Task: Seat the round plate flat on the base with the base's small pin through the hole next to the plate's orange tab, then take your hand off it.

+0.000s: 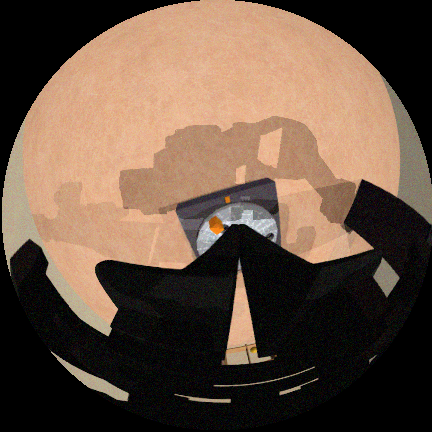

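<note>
The round silver plate lies on the dark square base, with its far part showing and its near part hidden behind the fingers. The plate's orange tab is at its upper left. A small orange mark on the base's far edge stands to the right of the tab, so the two are not lined up. A dark hole shows at the plate's right. My gripper is shut and empty, its tips over the plate's middle. Whether the tips touch the plate, where the pin is, and whether the plate is fully flat cannot be seen.
The base stands on a light wood-coloured table top. The arm's shadow falls across the table beyond and to both sides of the base. Grey floor shows past the table's left and right edges. A small yellow item shows low between the fingers.
</note>
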